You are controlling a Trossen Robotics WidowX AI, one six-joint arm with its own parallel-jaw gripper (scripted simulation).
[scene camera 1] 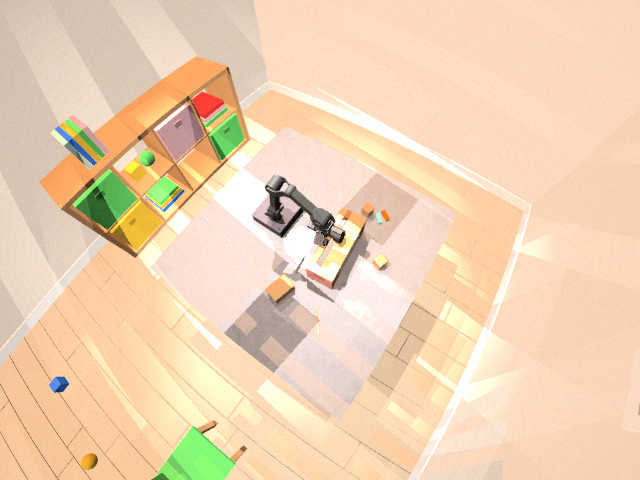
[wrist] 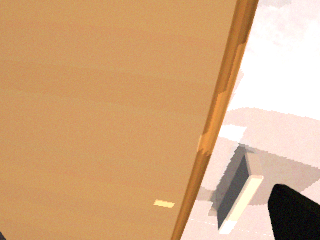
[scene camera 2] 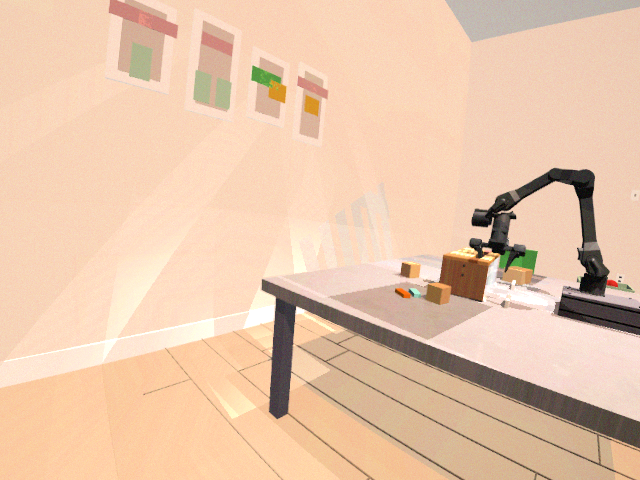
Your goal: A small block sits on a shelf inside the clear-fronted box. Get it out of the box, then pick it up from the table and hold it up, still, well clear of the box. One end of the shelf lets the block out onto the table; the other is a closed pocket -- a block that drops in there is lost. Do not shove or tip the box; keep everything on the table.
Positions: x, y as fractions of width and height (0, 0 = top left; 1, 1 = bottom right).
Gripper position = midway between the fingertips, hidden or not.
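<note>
The gripper (wrist: 0.53, 0.76) is in sight, and it shares the scene with a wooden box (scene camera 1: 0.51, 0.55) (scene camera 2: 0.73, 0.58) (wrist: 0.36, 0.49).
</note>
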